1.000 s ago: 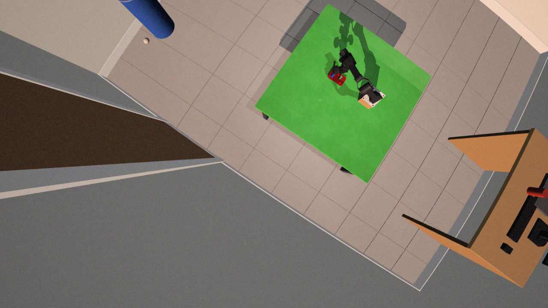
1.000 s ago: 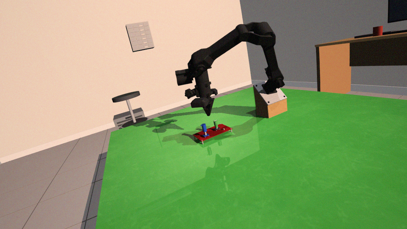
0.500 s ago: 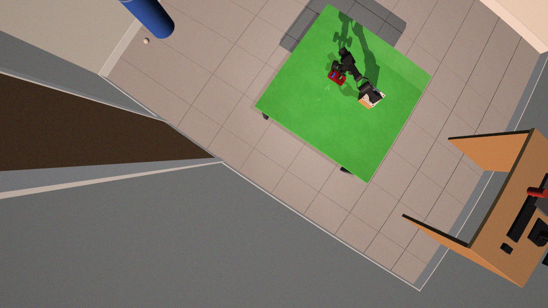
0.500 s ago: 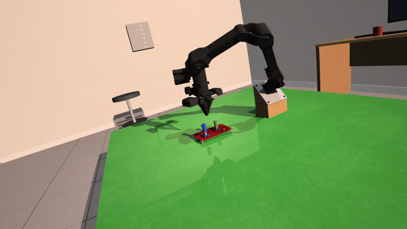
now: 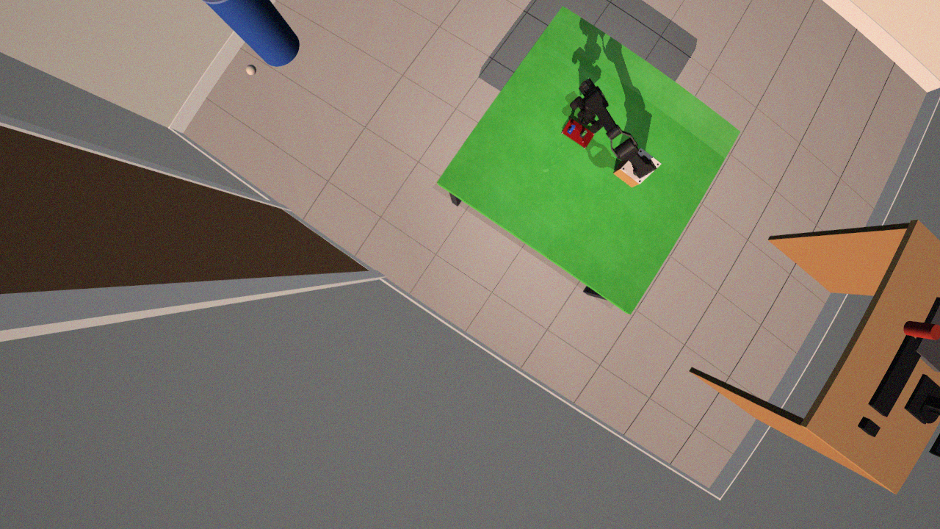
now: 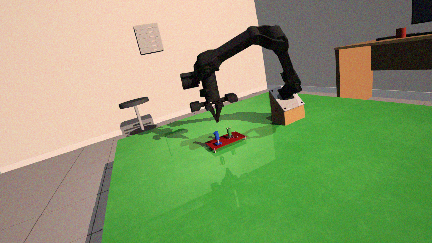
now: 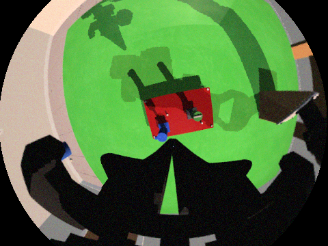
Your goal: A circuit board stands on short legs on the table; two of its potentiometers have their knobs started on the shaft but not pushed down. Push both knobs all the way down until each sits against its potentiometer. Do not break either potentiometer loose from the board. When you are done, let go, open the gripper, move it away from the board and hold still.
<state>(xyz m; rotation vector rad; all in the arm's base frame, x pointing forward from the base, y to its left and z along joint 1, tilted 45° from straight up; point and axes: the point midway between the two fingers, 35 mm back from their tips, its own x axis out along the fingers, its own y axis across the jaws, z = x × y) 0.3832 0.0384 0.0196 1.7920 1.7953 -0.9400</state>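
Now: gripper tip 5 cm above the blue knob, 2 cm short of it and 1 cm to the right of it. Also, from my gripper tip: green knob 6 cm below, 5 cm behind, 2 cm to the right.
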